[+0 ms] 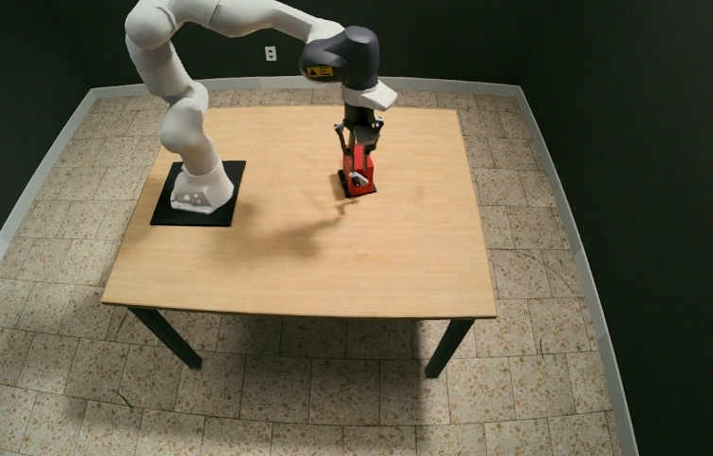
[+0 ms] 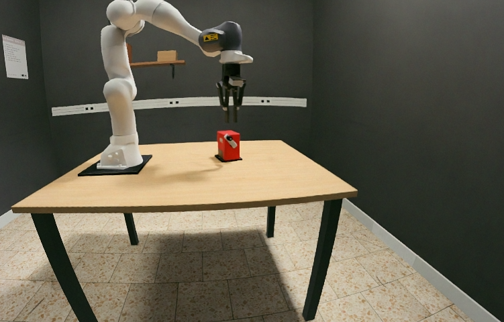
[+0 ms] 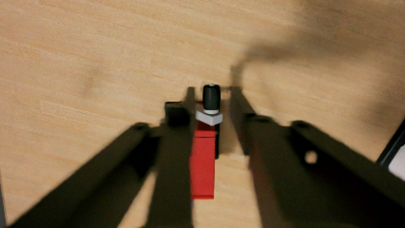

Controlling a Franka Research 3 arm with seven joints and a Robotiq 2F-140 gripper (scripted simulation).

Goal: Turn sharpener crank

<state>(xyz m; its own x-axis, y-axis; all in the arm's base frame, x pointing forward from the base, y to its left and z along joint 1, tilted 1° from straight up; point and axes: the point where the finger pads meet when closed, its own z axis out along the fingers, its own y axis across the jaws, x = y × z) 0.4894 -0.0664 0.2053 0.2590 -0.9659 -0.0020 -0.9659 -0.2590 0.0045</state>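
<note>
Now: the crank 30 mm to the left of my hand and 110 mm below it.
</note>
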